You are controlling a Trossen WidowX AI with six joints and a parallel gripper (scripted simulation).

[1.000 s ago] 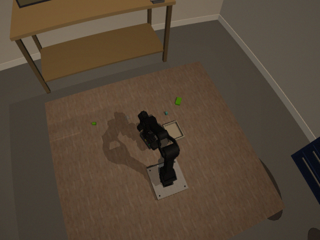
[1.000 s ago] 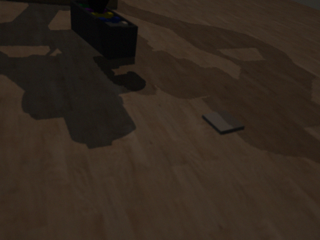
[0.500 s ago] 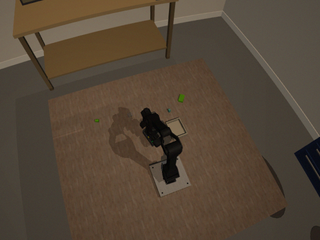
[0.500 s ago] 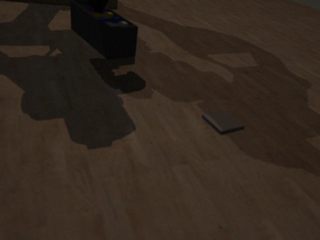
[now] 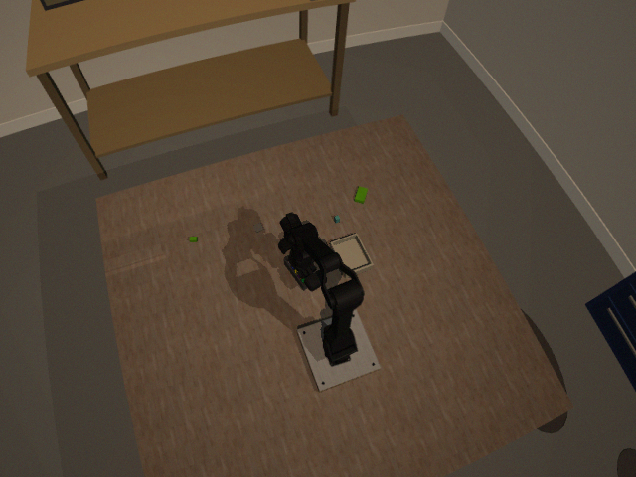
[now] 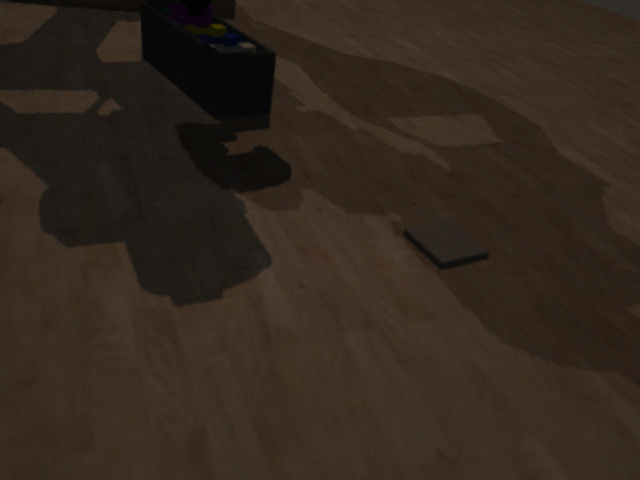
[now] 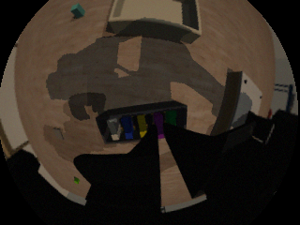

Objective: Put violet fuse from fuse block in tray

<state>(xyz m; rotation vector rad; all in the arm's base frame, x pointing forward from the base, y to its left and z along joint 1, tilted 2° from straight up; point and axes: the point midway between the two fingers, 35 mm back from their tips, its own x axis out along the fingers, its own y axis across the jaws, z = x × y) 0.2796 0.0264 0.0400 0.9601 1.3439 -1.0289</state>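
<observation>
My gripper tip is 18 cm to the left of the beige tray, 4 cm above it and 3 cm short of it. From my gripper tip the other things lie so: violet fuse 1 cm below; small grey plate 23 cm ahead, 9 cm to the left, 4 cm below.
</observation>
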